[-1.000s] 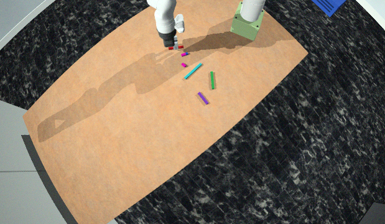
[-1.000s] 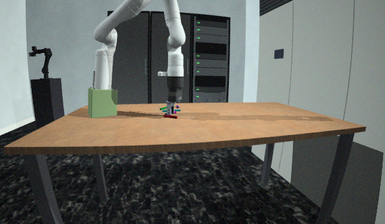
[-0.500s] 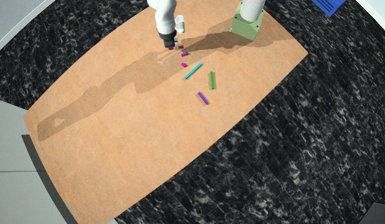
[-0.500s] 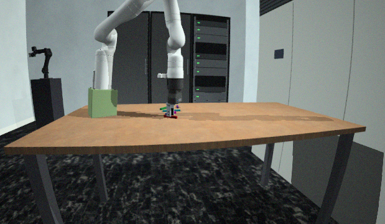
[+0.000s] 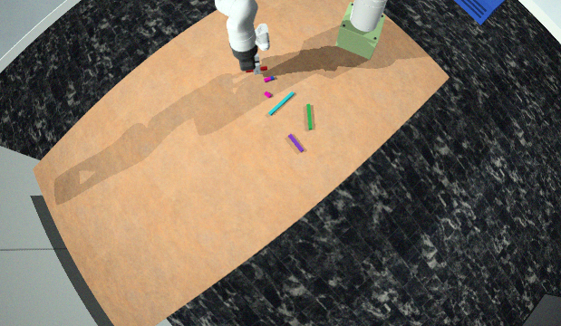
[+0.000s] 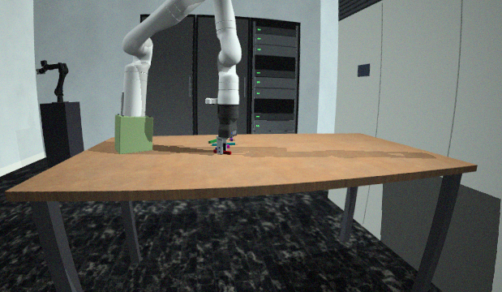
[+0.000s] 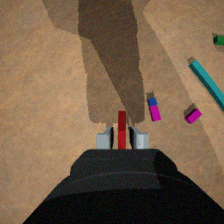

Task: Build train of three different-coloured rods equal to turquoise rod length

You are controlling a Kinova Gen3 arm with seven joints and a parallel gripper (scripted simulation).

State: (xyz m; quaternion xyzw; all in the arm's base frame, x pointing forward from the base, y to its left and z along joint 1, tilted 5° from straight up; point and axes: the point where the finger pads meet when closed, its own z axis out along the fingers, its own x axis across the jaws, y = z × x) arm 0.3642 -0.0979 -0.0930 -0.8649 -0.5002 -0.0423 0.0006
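Right now the red rod is 10 mm below my hand. From my hand the other things lie so: turquoise rod (150 mm to the left, 10 mm below, 10 mm ahead); blue rod (60 mm to the left, 20 mm behind, 10 mm below); green rod (230 mm to the left, 30 mm behind, 10 mm below).
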